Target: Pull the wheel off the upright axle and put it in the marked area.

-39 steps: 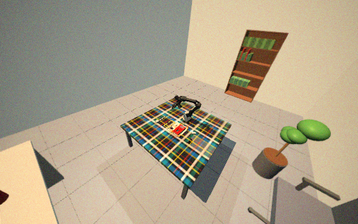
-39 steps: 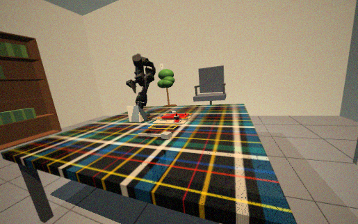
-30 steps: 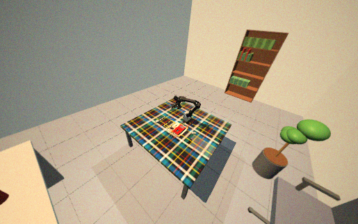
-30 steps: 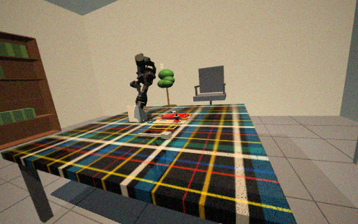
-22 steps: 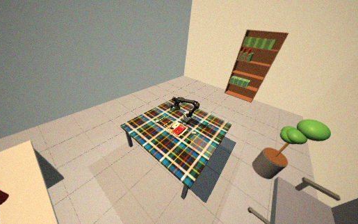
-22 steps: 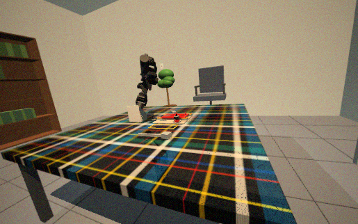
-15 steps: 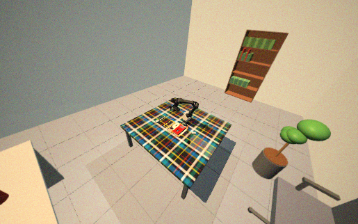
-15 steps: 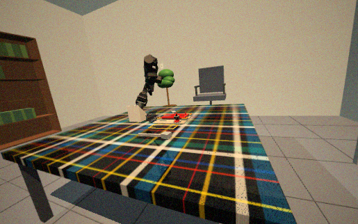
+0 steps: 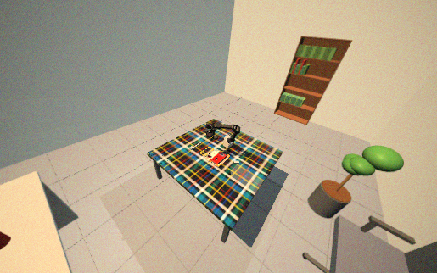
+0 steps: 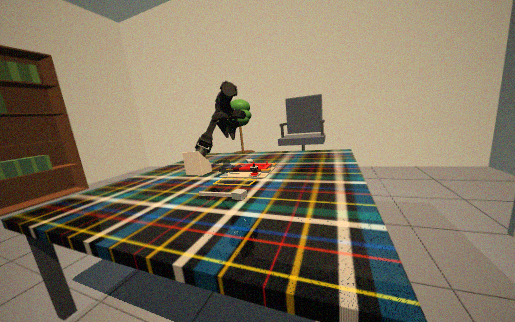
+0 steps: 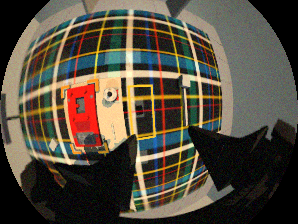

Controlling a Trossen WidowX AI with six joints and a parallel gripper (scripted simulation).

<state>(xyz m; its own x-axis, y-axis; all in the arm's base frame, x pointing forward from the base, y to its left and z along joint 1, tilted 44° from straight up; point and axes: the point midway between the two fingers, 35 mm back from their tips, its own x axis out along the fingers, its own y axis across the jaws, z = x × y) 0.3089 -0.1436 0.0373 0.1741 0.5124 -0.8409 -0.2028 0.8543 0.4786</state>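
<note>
My gripper tip is 6 cm short of the wheel, 9 cm to the right of it and 16 cm above it. The rest, counted from my gripper tip: upright axle 6 cm ahead, 9 cm to the left, 17 cm below.
</note>
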